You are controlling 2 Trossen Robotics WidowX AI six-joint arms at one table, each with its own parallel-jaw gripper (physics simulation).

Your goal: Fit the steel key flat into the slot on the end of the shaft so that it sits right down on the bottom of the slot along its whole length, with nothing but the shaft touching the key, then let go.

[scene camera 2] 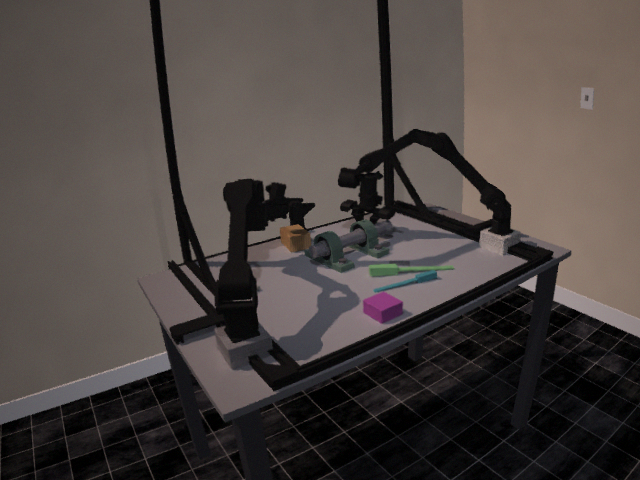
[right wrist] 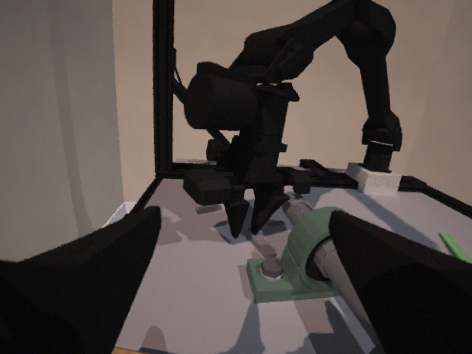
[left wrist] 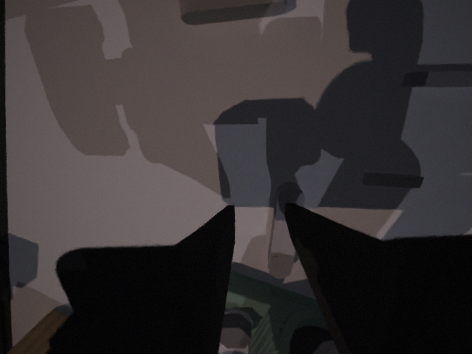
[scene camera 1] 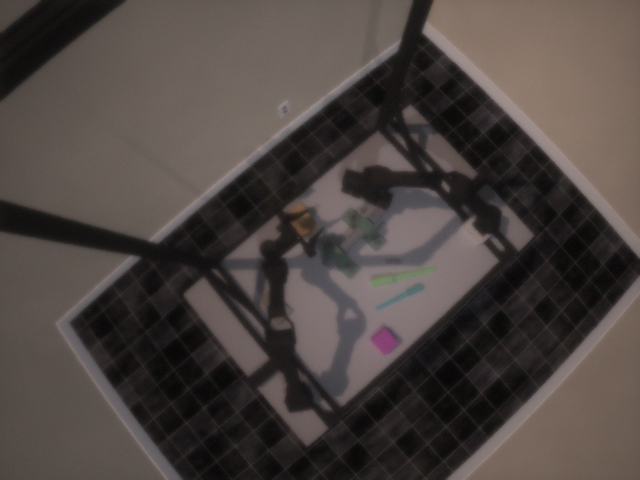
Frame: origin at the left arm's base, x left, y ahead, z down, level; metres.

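Where they show: left gripper, fingertip midpoint: (right wrist: 244, 235) (left wrist: 259, 211) (scene camera 1: 363, 198); right gripper, fingertip midpoint: (scene camera 2: 308, 202) (right wrist: 246, 217) (scene camera 1: 316, 218); left arm's base, origin of the base link: (scene camera 2: 500, 231) (right wrist: 374, 168) (scene camera 1: 482, 224); right arm's base, origin of the base link: (scene camera 2: 241, 332) (scene camera 1: 301, 395).
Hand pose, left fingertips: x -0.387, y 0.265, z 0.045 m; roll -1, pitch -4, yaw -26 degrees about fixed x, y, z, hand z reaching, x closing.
Observation:
Things, the pixels of their centre, and the offset from my left fingertips.
- grey round-ended bar, body centre: (left wrist: 284, 232) (right wrist: 260, 242) dx +0.023, dy +0.011, dz +0.006 m
- grey shaft, body centre: (right wrist: 351, 275) (scene camera 2: 353, 238) (scene camera 1: 355, 236) dx +0.093, dy +0.129, dz -0.039 m
- orange block, body centre: (scene camera 2: 295, 237) (scene camera 1: 302, 221) dx -0.088, dy +0.240, dz -0.017 m
- green tool, body centre: (scene camera 2: 412, 268) (scene camera 1: 404, 276) dx +0.327, dy +0.088, dz +0.001 m
- teal tool, body centre: (scene camera 2: 405, 282) (scene camera 1: 398, 297) dx +0.374, dy +0.159, dz +0.003 m
- magenta block, body centre: (scene camera 2: 382, 307) (scene camera 1: 384, 341) dx +0.453, dy +0.310, dz -0.008 m
The steel key, a grey round-ended bar (left wrist: 282, 240) (right wrist: 263, 246), lies flat on the table beside a green bearing block's foot. My left gripper (left wrist: 259, 211) (right wrist: 244, 235) (scene camera 2: 367, 215) points down above its far end, partly open and empty. The grey shaft (scene camera 1: 354, 237) (scene camera 2: 354, 238) (right wrist: 345, 282) runs through two green bearing blocks; its far end shows right of my left gripper in the right wrist view. The slot cannot be made out. My right gripper (scene camera 2: 310, 217) is wide open and empty, near the shaft's near end and above the orange block.
An orange block (scene camera 1: 301, 221) (scene camera 2: 294, 237) stands by the shaft's near end. Other grey bars (left wrist: 237, 11) (left wrist: 392, 180) lie around the key. A green tool (scene camera 1: 403, 276) (scene camera 2: 383, 270), a teal tool (scene camera 1: 400, 297) (scene camera 2: 426, 277) and a magenta block (scene camera 1: 385, 340) (scene camera 2: 383, 306) lie nearer the front.

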